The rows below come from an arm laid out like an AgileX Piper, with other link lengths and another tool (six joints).
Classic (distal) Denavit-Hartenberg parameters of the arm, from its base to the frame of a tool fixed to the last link. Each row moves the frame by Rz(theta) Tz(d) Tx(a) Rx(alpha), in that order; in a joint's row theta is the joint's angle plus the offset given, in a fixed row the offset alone. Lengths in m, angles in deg.
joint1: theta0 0  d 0.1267  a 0  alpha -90
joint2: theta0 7.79  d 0  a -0.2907  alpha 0
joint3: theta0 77.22  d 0  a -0.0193  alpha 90
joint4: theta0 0  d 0.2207  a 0  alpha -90
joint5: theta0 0  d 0  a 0  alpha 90
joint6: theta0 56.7  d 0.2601  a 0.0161  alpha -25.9
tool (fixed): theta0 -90  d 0.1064  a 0  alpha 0
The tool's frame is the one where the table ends.
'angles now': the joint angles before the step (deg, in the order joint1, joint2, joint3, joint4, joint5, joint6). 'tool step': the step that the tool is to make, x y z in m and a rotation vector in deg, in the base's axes. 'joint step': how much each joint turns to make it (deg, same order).
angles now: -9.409, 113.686, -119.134, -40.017, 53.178, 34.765
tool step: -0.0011, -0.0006, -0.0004, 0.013, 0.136, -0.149
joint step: -0.001, -0.040, 0.001, -0.034, 0.226, -0.003
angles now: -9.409, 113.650, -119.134, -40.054, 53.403, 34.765
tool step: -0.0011, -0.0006, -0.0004, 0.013, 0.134, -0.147
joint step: -0.003, -0.042, 0.009, -0.034, 0.219, -0.002
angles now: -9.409, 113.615, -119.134, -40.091, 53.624, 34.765
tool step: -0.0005, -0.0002, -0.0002, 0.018, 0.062, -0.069
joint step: 0.006, -0.016, -0.009, -0.006, 0.117, 0.000
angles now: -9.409, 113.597, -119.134, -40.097, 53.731, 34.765
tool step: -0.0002, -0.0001, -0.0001, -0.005, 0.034, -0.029
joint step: 0.006, -0.001, -0.008, -0.016, 0.053, -0.002
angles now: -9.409, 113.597, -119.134, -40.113, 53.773, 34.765
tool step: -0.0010, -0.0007, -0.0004, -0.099, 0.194, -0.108
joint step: 0.006, -0.017, 0.000, -0.107, 0.204, -0.070
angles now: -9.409, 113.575, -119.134, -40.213, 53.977, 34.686
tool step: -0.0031, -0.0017, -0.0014, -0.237, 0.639, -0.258
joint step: 0.004, -0.071, -0.029, -0.166, 0.654, -0.367
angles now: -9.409, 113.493, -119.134, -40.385, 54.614, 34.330
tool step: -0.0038, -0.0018, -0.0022, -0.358, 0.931, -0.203
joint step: 0.004, -0.080, -0.011, -0.161, 0.795, -0.652
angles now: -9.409, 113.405, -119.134, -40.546, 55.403, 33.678
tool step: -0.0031, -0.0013, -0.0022, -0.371, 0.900, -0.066
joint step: 0.002, -0.050, 0.002, -0.113, 0.646, -0.716
